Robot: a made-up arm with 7 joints.
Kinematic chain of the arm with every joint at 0, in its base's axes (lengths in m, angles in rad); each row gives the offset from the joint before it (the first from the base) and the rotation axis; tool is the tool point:
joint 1: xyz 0 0 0.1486 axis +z
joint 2: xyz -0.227 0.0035 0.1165 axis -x
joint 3: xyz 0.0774 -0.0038 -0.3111 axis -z
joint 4: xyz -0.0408 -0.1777 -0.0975 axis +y
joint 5: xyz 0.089 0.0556 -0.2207 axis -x
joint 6: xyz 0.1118 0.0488 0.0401 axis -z
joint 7: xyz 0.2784 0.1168 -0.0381 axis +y
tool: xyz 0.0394 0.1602 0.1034
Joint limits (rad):
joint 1: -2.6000..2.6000
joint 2: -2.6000..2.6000
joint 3: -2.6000..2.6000
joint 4: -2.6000..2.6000
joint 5: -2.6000..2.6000
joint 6: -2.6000..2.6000
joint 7: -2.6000..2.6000
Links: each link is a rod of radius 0.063 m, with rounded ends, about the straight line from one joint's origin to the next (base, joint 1, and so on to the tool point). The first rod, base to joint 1, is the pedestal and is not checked.
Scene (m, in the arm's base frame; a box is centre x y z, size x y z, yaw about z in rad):
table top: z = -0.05
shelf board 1: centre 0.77 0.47 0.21 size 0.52 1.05 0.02 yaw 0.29
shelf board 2: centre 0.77 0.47 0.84 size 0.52 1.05 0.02 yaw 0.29
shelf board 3: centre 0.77 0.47 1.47 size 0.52 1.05 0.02 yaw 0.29
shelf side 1: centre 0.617 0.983 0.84 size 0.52 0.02 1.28 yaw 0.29
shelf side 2: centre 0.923 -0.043 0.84 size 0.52 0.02 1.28 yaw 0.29
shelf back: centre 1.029 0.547 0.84 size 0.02 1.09 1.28 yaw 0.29
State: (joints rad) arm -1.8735 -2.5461 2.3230 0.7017 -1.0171 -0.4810 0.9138
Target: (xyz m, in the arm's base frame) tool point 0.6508 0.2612 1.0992
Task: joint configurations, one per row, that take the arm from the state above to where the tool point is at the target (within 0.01 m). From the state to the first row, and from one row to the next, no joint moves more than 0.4 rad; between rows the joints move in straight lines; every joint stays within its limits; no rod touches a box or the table.
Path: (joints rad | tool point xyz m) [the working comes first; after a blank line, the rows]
Joints at the target: -1.7366 -2.6000 2.4596 1.0831 -1.1153 0.3790 0.9572
Straight joint move there: touches shelf board 2.

1: -1.6321 -2.4270 2.2486 1.0710 -1.1124 -0.8246 0.8057 | 0.5703 0.2594 0.4597
2: -1.3906 -2.3079 2.1742 1.4402 -1.2077 -1.1681 0.6976 | 0.4258 0.3634 0.4287
3: -1.1492 -2.1887 2.0998 1.8095 -1.3031 -1.5117 0.5894 | 0.2475 0.4421 0.4001
4: -0.9078 -2.0696 2.0254 2.1787 -1.3984 -1.8553 0.4813 | 0.0496 0.4687 0.3644
5: -0.9967 -2.2022 2.0853 2.1756 -1.3353 -1.4680 0.5223 | 0.2286 0.5151 0.4802
6: -1.0856 -2.3348 2.1453 2.1724 -1.2723 -1.0808 0.5633 | 0.3677 0.4724 0.6729
7: -1.1745 -2.4674 2.2053 2.1692 -1.2092 -0.6936 0.6043 | 0.4148 0.3460 0.8974
8: -1.2634 -2.6000 2.2652 2.1660 -1.1462 -0.3064 0.6453 | 0.3413 0.1688 1.0992
9: -1.4211 -2.6000 2.3300 1.8050 -1.1359 -0.0779 0.7492 | 0.4434 0.1966 1.1266
10: -1.5788 -2.6000 2.3948 1.4440 -1.1256 0.1506 0.8532 | 0.5490 0.2292 1.1276
11: -1.7366 -2.6000 2.4596 1.0831 -1.1153 0.3790 0.9572 | 0.6508 0.2612 1.0992

